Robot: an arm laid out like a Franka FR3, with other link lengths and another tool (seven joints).
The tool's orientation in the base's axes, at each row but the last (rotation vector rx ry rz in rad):
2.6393, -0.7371, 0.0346
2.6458, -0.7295, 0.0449
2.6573, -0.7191, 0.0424
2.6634, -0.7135, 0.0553
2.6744, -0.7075, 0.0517
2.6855, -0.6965, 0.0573
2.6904, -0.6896, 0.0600
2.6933, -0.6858, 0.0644
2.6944, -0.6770, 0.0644
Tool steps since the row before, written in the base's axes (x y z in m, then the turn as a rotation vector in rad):
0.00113, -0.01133, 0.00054, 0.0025, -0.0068, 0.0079
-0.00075, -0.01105, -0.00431, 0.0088, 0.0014, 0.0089
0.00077, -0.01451, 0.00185, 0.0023, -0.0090, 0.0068
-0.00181, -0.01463, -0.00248, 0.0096, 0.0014, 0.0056
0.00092, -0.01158, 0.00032, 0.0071, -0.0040, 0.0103
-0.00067, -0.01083, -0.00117, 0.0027, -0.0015, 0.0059
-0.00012, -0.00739, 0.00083, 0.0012, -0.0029, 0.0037
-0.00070, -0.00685, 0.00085, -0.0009, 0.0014, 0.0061
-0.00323, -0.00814, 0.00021, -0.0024, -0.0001, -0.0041
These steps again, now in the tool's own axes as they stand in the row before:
0.00662, 0.00849, 0.00374, 0.0065, 0.0070, -0.0049
0.00415, 0.00750, 0.00824, 0.0081, -0.0023, -0.0094
0.00786, 0.01181, 0.00365, 0.0072, 0.0085, -0.0031
0.00503, 0.01169, 0.00784, 0.0084, -0.0038, -0.0063
0.00629, 0.00898, 0.00385, 0.0094, 0.0033, -0.0085
0.00427, 0.00872, 0.00499, 0.0038, 0.0019, -0.0051
0.00338, 0.00636, 0.00185, 0.0029, 0.0030, -0.0025
0.00261, 0.00621, 0.00166, -0.0006, 0.0013, -0.0062
0.00083, 0.00825, 0.00283, -0.0026, -0.0002, 0.0040

